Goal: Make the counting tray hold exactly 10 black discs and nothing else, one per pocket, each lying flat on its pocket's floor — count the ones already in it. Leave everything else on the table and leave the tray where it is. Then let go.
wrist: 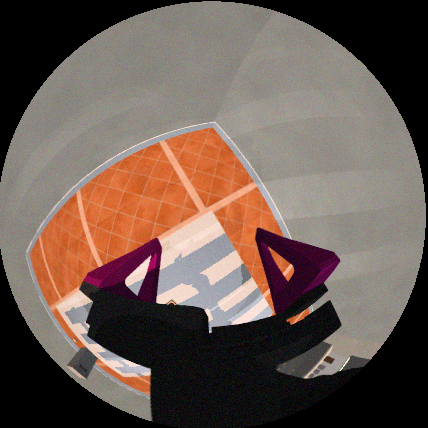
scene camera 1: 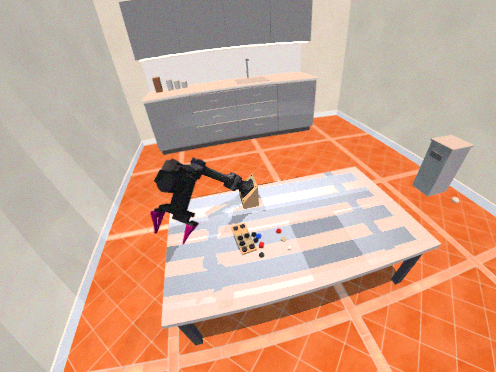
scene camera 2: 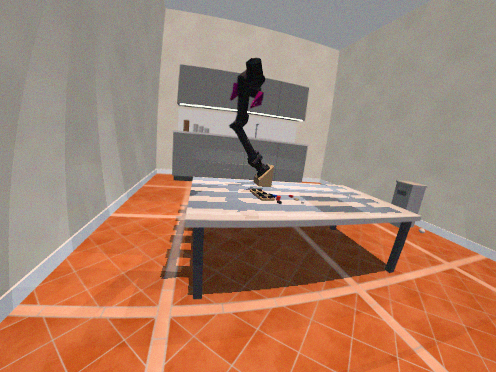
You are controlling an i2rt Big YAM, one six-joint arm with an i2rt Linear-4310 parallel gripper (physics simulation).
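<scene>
The tan counting tray [scene camera 1: 251, 240] [scene camera 2: 266, 199] lies on the table. Several black discs show in its pockets; the view is too coarse to count them surely or tell whether each lies flat. Two black discs [scene camera 1: 254, 234] [scene camera 1: 256, 240] are close at its right edge, and another black disc [scene camera 1: 261, 255] lies off its near right corner. A blue piece [scene camera 1: 258, 236] and a red piece [scene camera 1: 261, 245] are right of the tray. My gripper [scene camera 1: 170, 238] [scene camera 2: 242, 103] [wrist: 206, 238] is open and empty, high up and left of the tray, its magenta fingers wide apart.
Another red piece [scene camera 1: 278, 231], a beige piece [scene camera 1: 283, 239] and a white piece [scene camera 1: 289, 248] lie farther right on the table [scene camera 1: 235, 300] [scene camera 2: 300, 218]. The arm's tan wedge base [scene camera 1: 251, 201] [scene camera 2: 265, 179] stands at the table's back edge, behind the tray.
</scene>
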